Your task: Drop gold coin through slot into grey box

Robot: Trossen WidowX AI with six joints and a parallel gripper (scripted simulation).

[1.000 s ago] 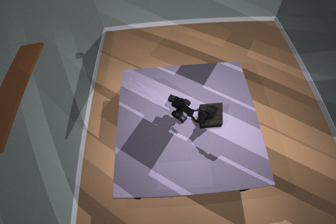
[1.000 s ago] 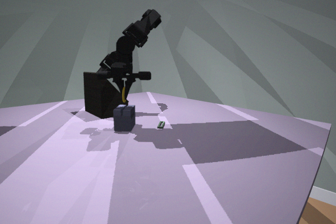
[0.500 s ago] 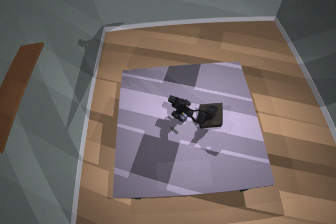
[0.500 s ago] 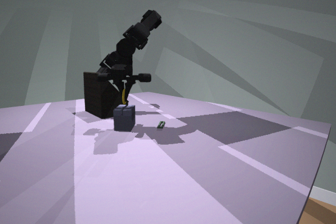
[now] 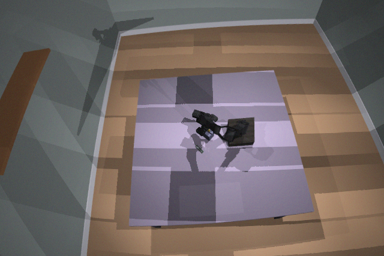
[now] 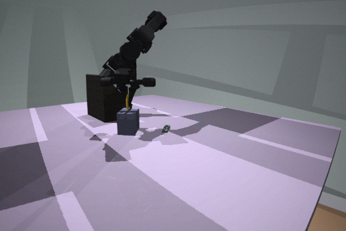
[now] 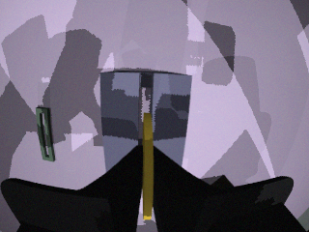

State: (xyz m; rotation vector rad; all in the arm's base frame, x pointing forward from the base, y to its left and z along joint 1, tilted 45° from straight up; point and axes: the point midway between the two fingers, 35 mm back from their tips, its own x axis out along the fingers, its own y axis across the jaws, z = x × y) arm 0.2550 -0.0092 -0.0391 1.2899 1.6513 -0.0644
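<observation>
My gripper tip is 2 cm below the gold coin.
</observation>
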